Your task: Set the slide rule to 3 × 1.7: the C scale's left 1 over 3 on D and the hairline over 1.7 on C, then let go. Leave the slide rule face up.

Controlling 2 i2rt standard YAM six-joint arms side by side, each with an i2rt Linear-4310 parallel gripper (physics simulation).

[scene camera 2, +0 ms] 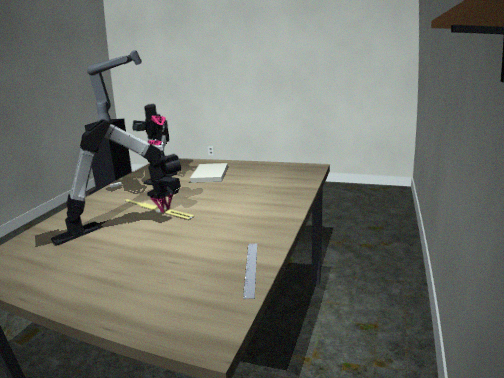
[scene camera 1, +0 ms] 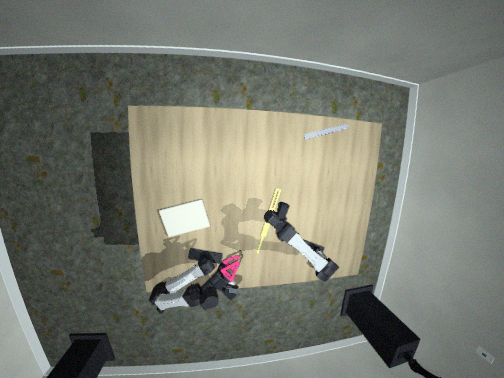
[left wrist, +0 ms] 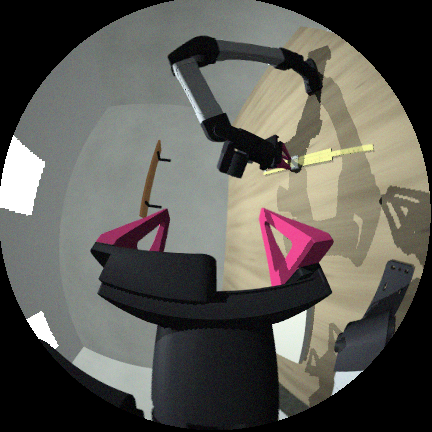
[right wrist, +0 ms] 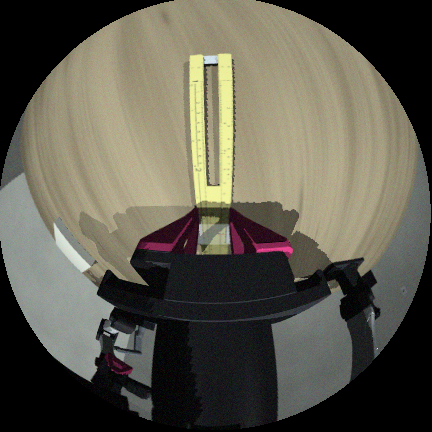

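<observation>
The yellow slide rule [scene camera 1: 275, 200] [scene camera 2: 180, 215] [left wrist: 317, 157] [right wrist: 226, 125] lies on the table, scales up. Its narrow slide [scene camera 1: 260, 243] [scene camera 2: 133, 201] [left wrist: 353, 149] sticks out of the near end, leaving a slot in the far part of the body. The numbers are too small to read surely. My right gripper [scene camera 2: 162, 210] [right wrist: 213, 212] points down and is shut on the slide rule beside the clear cursor [right wrist: 214, 233]; its fingers are hidden in scene camera 1. My left gripper [scene camera 2: 158, 131] [left wrist: 213, 213] is open and empty, raised above the table's front part.
A white pad [scene camera 1: 185, 218] [scene camera 2: 209, 172] lies left of the slide rule in scene camera 1. A grey ruler [scene camera 1: 326, 131] [scene camera 2: 250, 271] lies at the far right there. A small white block [scene camera 2: 115, 185] lies near the table's front edge.
</observation>
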